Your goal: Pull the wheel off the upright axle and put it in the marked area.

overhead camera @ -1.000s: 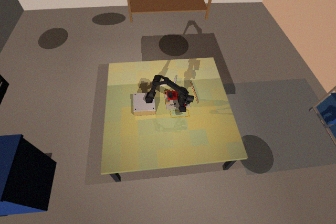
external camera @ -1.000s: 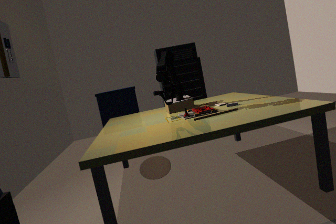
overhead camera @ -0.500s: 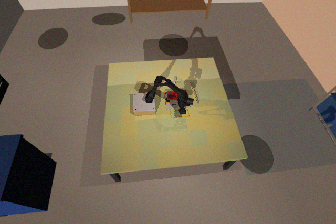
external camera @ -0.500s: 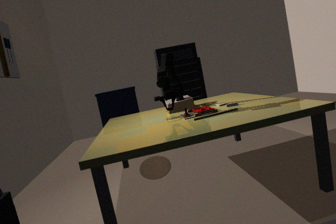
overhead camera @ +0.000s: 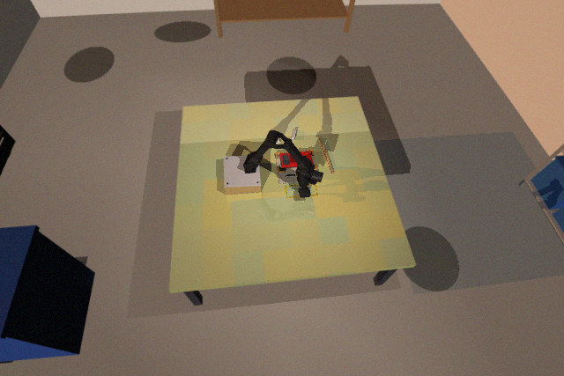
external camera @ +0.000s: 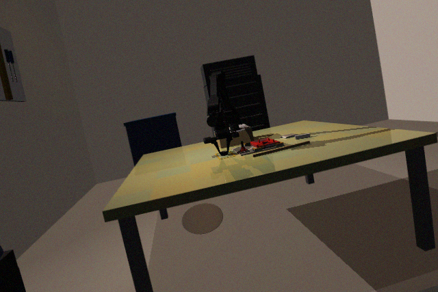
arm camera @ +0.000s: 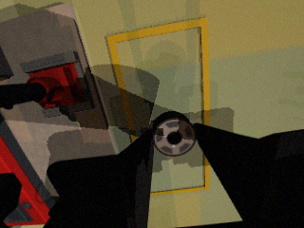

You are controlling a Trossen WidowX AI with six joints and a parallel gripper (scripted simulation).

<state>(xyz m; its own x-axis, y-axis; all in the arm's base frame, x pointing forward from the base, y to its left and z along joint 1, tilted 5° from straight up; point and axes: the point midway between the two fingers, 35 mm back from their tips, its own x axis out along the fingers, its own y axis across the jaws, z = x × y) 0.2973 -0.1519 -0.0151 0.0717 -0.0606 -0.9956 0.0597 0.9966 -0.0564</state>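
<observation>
Right now the dark wheel is right at my gripper tip. Round my gripper tip: grey base plate: 1 cm ahead, 19 cm to the left.
</observation>
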